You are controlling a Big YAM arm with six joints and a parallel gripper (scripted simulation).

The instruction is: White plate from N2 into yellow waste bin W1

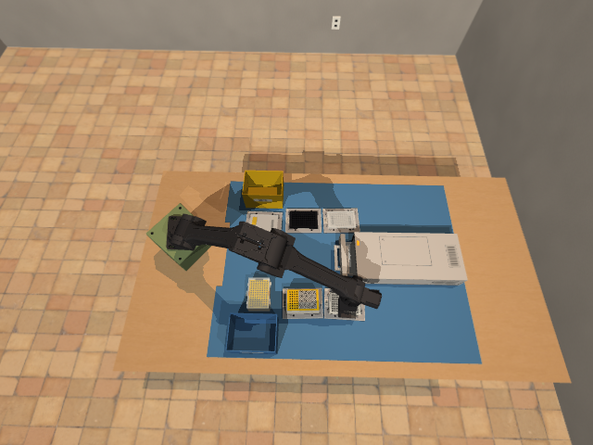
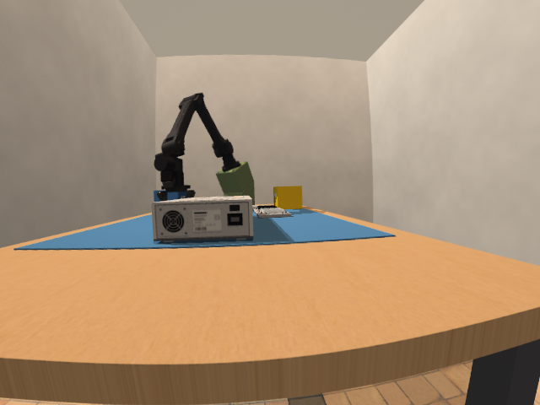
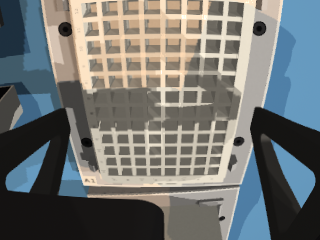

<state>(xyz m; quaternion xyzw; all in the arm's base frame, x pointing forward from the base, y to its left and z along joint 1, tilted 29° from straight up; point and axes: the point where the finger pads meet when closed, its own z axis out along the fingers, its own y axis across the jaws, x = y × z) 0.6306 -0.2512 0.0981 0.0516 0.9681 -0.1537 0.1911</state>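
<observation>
My hand is 20 mm above the white plate. Also, from my hand: black plate 390 mm to the left, 120 mm behind, 20 mm below; then blue bin 360 mm behind, 80 mm to the right; then instrument box 210 mm ahead, 160 mm to the left.
</observation>
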